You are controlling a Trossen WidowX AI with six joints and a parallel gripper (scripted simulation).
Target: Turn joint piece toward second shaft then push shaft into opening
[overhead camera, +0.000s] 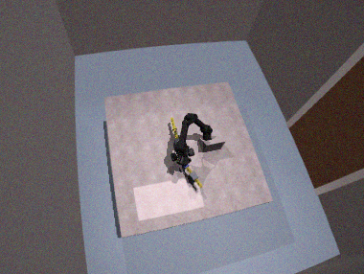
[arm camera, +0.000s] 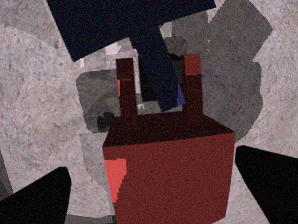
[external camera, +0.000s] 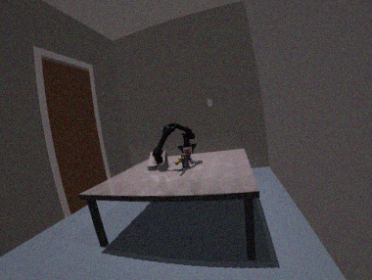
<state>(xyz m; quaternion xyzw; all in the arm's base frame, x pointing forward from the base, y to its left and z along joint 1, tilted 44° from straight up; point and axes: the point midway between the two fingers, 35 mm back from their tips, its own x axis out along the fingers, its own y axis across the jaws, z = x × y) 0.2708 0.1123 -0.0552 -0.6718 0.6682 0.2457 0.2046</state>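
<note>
Right now the red joint piece is 20 mm to the left of my gripper tip and 10 mm above it.
</note>
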